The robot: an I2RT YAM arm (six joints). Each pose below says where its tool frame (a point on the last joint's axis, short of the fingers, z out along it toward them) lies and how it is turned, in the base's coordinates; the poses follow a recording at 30 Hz.
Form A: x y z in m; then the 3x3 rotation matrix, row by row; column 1 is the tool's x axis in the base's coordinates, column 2 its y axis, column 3 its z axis. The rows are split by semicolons.
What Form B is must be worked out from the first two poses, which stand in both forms.
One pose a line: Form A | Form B
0.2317, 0.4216, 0.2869; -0.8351, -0.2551, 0.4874; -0.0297, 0.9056, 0.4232; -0.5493, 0.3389, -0.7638 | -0.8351, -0.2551, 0.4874, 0.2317; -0.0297, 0.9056, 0.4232, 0.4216; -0.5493, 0.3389, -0.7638, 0.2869; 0, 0, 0, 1
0.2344, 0.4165, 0.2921; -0.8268, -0.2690, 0.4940; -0.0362, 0.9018, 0.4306; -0.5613, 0.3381, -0.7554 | -0.8268, -0.2690, 0.4940, 0.2344; -0.0362, 0.9018, 0.4306, 0.4165; -0.5613, 0.3381, -0.7554, 0.2921; 0, 0, 0, 1
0.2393, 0.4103, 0.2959; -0.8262, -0.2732, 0.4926; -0.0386, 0.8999, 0.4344; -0.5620, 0.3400, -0.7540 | -0.8262, -0.2732, 0.4926, 0.2393; -0.0386, 0.8999, 0.4344, 0.4103; -0.5620, 0.3400, -0.7540, 0.2959; 0, 0, 0, 1
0.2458, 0.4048, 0.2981; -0.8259, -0.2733, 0.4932; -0.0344, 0.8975, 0.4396; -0.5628, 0.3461, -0.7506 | -0.8259, -0.2733, 0.4932, 0.2458; -0.0344, 0.8975, 0.4396, 0.4048; -0.5628, 0.3461, -0.7506, 0.2981; 0, 0, 0, 1
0.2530, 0.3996, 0.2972; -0.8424, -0.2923, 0.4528; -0.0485, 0.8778, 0.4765; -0.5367, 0.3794, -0.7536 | -0.8424, -0.2923, 0.4528, 0.2530; -0.0485, 0.8778, 0.4765, 0.3996; -0.5367, 0.3794, -0.7536, 0.2972; 0, 0, 0, 1
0.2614, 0.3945, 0.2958; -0.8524, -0.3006, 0.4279; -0.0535, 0.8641, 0.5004; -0.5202, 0.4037, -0.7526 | -0.8524, -0.3006, 0.4279, 0.2614; -0.0535, 0.8641, 0.5004, 0.3945; -0.5202, 0.4037, -0.7526, 0.2958; 0, 0, 0, 1
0.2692, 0.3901, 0.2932; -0.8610, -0.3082, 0.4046; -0.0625, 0.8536, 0.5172; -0.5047, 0.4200, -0.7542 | -0.8610, -0.3082, 0.4046, 0.2692; -0.0625, 0.8536, 0.5172, 0.3901; -0.5047, 0.4200, -0.7542, 0.2932; 0, 0, 0, 1
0.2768, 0.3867, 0.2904; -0.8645, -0.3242, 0.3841; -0.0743, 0.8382, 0.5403; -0.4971, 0.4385, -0.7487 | -0.8645, -0.3242, 0.3841, 0.2768; -0.0743, 0.8382, 0.5403, 0.3867; -0.4971, 0.4385, -0.7487, 0.2904; 0, 0, 0, 1
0.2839, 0.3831, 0.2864; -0.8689, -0.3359, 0.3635; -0.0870, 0.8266, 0.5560; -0.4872, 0.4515, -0.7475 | -0.8689, -0.3359, 0.3635, 0.2839; -0.0870, 0.8266, 0.5560, 0.3831; -0.4872, 0.4515, -0.7475, 0.2864; 0, 0, 0, 1
